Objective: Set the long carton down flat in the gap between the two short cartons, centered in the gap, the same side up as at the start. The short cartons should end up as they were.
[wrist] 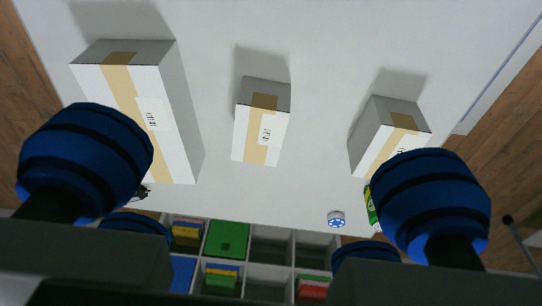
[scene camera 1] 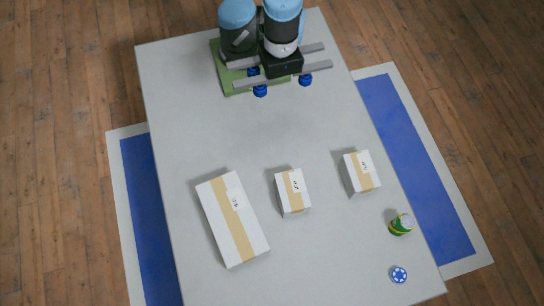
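Where they show: hand, its tool point: (wrist: 257,211); arm's base, origin of its link: (scene camera 1: 239,53).
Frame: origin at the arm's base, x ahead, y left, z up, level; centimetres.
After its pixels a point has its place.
Note:
The long white carton (scene camera 1: 232,218) {y -23.5, x 72.6, z 6.8 cm} (wrist: 178,145) {y -16.7, x 73.8, z 6.8 cm} lies flat on the left of the table, tan tape and a label on its top. One short carton (scene camera 1: 288,192) {y -1.7, x 69.7, z 6.8 cm} (wrist: 240,132) {y -3.5, x 68.0, z 6.8 cm} stands right of it, and the other short carton (scene camera 1: 356,175) {y 24.4, x 71.3, z 6.8 cm} (wrist: 372,150) {y 23.4, x 68.7, z 6.8 cm} stands farther right, a stretch of bare table between them. Both short cartons have tape and a label on top. My suction gripper (scene camera 1: 281,81) {y 2.0, x 43.5, z 40.5 cm} (wrist: 257,182) {y 2.0, x 43.5, z 40.5 cm} is open and carries nothing. It hangs near the robot's base, well apart from all three cartons. In the wrist view its cups cover parts of the long carton and the right short carton.
A green and yellow can (scene camera 1: 401,224) {y 31.9, x 93.3, z 8.3 cm} (wrist: 370,205) {y 31.5, x 91.7, z 3.4 cm} and a blue-white chip (scene camera 1: 398,275) {y 26.9, x 109.0, z -1.0 cm} (wrist: 336,219) {y 26.6, x 106.8, z -0.9 cm} are near the table's right and far edges. The robot's green base plate (scene camera 1: 229,86) {y -9.2, x 15.9, z 0.3 cm} is below the arm. Compartment shelving (wrist: 270,268) stands beyond the table.

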